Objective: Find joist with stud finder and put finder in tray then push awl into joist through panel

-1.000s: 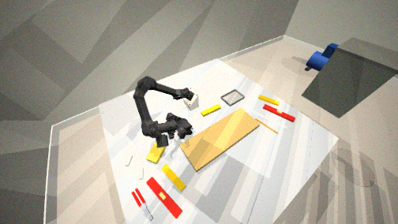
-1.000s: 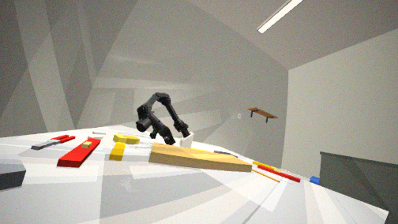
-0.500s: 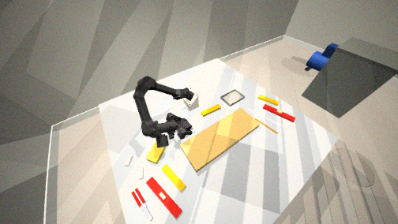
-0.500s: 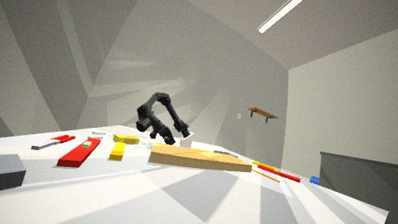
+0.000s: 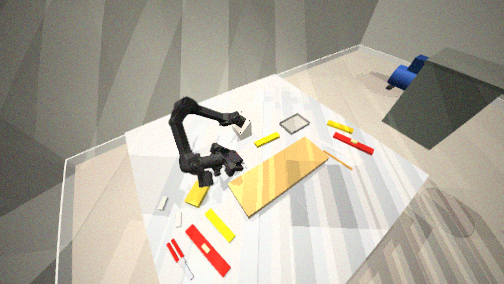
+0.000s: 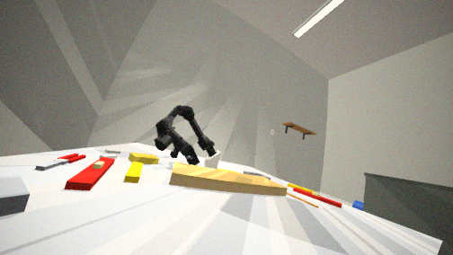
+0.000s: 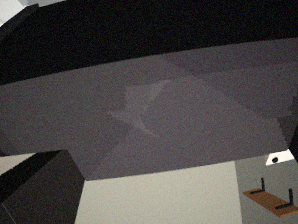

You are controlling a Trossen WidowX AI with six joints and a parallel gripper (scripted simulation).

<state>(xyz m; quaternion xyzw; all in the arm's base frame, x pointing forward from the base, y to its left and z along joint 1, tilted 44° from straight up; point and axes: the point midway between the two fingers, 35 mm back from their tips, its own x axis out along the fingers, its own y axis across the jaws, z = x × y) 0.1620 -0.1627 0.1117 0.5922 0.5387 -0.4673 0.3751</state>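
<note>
My gripper tip is now 2 cm past the stud finder and 1 cm above it. The rest, counted from my gripper tip: awl: 6 cm below, 2 cm to the left, 1 cm ahead; orange pencil: 43 cm to the left, 36 cm ahead, 6 cm below; grey-framed tray: 46 cm to the left, 5 cm below, 2 cm ahead.
</note>
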